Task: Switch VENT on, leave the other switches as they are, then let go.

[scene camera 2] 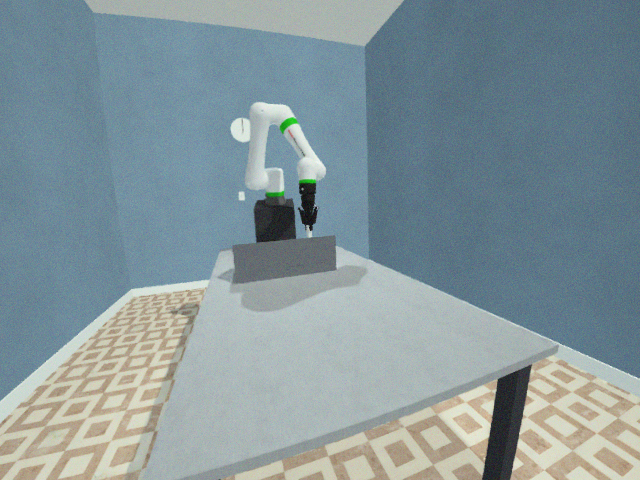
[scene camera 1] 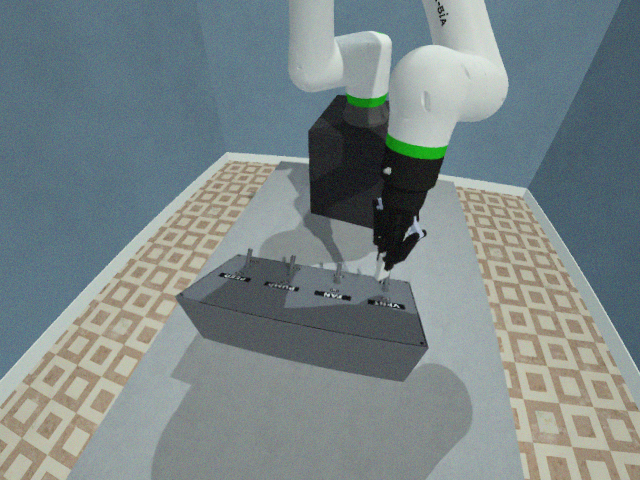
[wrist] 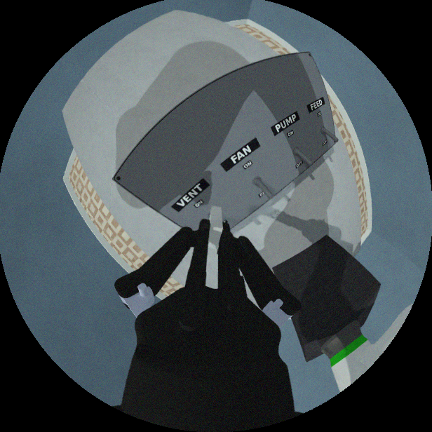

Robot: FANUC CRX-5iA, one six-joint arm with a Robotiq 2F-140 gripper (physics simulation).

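Places are measured from the arm's base along level axes (x right, y down, z ahead), in centimetres.
Where they show: gripper, fingertip midpoint: [scene camera 2: 309, 237] [scene camera 1: 380, 276]; arm's base, origin of the base link: [scene camera 2: 276, 203] [scene camera 1: 365, 116].
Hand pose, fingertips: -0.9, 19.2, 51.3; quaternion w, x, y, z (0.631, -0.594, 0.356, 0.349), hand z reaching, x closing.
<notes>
Each offset is from my fingertips to the top centre of the thing, as dx, dy, dz. Level surfaces: height alone.
The grey switch box [scene camera 1: 302, 338] [scene camera 2: 284, 260] [wrist: 200, 132] stands on the table. My gripper [scene camera 1: 381, 272] [scene camera 2: 309, 233] [wrist: 214, 214] is shut and empty, its pale fingertips low over the box at the VENT switch. The VENT lever {-2.5, +2.9, -2.9} [scene camera 1: 386, 282] shows partly beside the fingertips in scene camera 1; they hide it in the wrist view, so its exact tilt and any contact are unclear. The VENT label {-1.2, +2.9, +5.2} [scene camera 1: 386, 304] [wrist: 190, 195] is readable in the wrist view. The FAN lever {+9.3, +2.9, -4.9} [scene camera 1: 338, 272] [wrist: 262, 186], PUMP lever {+21.1, +2.9, -6.9} [scene camera 1: 292, 262] [wrist: 301, 156] and FEED lever {+33.0, +2.9, -8.9} [scene camera 1: 249, 257] [wrist: 328, 134] lean away from their ON marks.
The robot's dark base block [scene camera 1: 336, 170] [scene camera 2: 275, 222] [wrist: 327, 295] stands behind the box on the grey table {dy +15.9} [scene camera 1: 454, 310] [scene camera 2: 330, 361]. The FAN switch is the nearest neighbour of VENT. Blue walls surround the table.
</notes>
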